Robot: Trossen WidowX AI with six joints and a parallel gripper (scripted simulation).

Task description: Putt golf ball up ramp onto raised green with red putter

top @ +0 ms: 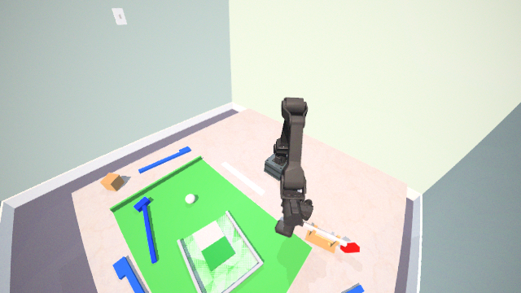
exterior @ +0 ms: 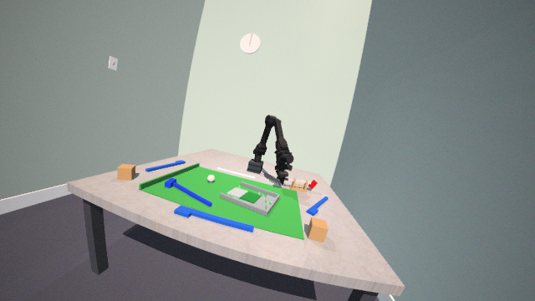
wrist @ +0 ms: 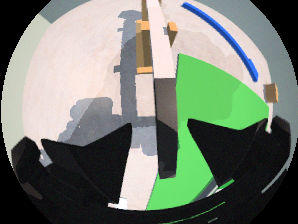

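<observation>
Now: the white strip 34 cm to the right of my gripper tip, 7 cm behind it and 3 cm below it. From my gripper tip the other things lie so: blue putter: 46 cm to the right, 38 cm ahead, 1 cm below; white golf ball: 42 cm to the right, 19 cm ahead, 1 cm below; wooden stand: 13 cm to the left, 2 cm behind.
</observation>
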